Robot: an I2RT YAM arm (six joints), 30 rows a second.
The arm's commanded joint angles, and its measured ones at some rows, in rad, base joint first. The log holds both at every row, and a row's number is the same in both.
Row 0, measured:
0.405, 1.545, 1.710, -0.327, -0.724, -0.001
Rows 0 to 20, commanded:
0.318, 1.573, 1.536, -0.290, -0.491, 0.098
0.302, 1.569, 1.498, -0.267, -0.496, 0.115
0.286, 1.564, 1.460, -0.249, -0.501, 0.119
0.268, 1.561, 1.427, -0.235, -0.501, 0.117
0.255, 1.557, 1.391, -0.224, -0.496, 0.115
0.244, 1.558, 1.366, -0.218, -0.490, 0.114
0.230, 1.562, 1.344, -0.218, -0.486, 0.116
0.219, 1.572, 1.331, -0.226, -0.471, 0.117
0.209, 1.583, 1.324, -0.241, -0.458, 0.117
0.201, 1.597, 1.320, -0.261, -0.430, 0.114
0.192, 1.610, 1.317, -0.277, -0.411, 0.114
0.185, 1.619, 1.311, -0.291, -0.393, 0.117
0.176, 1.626, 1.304, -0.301, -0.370, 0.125
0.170, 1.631, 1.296, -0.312, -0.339, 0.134
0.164, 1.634, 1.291, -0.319, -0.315, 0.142
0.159, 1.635, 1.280, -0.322, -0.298, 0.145
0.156, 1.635, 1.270, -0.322, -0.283, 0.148
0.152, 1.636, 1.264, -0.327, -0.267, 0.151
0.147, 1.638, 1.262, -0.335, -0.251, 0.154
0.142, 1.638, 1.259, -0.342, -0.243, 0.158
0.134, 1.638, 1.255, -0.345, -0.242, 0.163
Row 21, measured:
0.155, 1.643, 1.269, -0.311, -0.323, 0.140
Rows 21 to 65, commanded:
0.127, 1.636, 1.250, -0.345, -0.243, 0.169
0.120, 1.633, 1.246, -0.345, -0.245, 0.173
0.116, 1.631, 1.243, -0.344, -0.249, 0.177
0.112, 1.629, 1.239, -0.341, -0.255, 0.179
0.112, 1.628, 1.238, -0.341, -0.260, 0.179
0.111, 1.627, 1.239, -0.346, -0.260, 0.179
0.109, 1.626, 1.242, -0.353, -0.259, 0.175
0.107, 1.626, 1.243, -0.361, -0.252, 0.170
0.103, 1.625, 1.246, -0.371, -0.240, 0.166
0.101, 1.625, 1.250, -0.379, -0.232, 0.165
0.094, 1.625, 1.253, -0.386, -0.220, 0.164
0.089, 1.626, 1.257, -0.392, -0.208, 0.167
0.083, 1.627, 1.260, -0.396, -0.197, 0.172
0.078, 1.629, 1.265, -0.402, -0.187, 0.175
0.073, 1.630, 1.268, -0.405, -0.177, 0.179
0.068, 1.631, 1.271, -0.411, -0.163, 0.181
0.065, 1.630, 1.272, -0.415, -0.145, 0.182
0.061, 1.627, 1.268, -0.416, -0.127, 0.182
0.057, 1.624, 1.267, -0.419, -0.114, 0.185
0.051, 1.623, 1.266, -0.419, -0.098, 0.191
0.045, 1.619, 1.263, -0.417, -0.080, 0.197
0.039, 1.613, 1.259, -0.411, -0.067, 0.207
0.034, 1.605, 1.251, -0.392, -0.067, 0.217
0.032, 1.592, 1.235, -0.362, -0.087, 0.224
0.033, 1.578, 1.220, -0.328, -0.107, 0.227
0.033, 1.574, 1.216, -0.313, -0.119, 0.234
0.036, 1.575, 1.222, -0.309, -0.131, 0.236
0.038, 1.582, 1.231, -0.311, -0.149, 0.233
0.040, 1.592, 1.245, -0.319, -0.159, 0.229
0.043, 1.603, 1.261, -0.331, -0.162, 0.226
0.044, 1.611, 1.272, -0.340, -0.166, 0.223
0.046, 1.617, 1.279, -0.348, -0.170, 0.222
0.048, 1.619, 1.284, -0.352, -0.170, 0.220
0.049, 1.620, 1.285, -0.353, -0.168, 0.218
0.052, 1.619, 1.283, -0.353, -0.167, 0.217
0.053, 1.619, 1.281, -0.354, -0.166, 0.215
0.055, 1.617, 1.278, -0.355, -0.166, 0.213
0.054, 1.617, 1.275, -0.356, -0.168, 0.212
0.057, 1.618, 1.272, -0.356, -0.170, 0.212
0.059, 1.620, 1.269, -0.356, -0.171, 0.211
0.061, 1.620, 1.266, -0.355, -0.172, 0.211
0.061, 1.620, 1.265, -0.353, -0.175, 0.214
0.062, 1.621, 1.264, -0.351, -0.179, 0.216
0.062, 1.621, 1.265, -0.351, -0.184, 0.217
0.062, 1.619, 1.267, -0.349, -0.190, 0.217
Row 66, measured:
0.055, 1.628, 1.237, -0.373, -0.185, 0.223
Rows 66 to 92, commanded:
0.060, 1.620, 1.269, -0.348, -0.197, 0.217
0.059, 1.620, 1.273, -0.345, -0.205, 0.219
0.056, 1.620, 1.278, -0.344, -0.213, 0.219
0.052, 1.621, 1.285, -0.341, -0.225, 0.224
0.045, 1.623, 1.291, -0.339, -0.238, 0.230
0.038, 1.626, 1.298, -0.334, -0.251, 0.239
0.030, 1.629, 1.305, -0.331, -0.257, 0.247
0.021, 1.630, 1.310, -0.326, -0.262, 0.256
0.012, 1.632, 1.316, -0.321, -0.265, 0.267
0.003, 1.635, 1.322, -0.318, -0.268, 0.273
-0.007, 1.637, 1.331, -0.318, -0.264, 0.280
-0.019, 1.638, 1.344, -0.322, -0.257, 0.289
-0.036, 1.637, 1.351, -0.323, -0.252, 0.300
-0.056, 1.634, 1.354, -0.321, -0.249, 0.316
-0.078, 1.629, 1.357, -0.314, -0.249, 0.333
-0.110, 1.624, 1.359, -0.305, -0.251, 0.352
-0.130, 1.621, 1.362, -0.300, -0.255, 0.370
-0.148, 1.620, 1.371, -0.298, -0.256, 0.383
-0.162, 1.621, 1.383, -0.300, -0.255, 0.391
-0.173, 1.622, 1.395, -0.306, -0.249, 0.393
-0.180, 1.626, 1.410, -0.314, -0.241, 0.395
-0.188, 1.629, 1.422, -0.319, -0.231, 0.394
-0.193, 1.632, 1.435, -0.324, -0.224, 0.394
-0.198, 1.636, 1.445, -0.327, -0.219, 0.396
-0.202, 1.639, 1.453, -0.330, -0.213, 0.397
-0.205, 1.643, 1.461, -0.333, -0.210, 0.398
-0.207, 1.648, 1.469, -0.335, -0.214, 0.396
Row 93, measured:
-0.131, 1.636, 1.367, -0.428, -0.360, 0.410
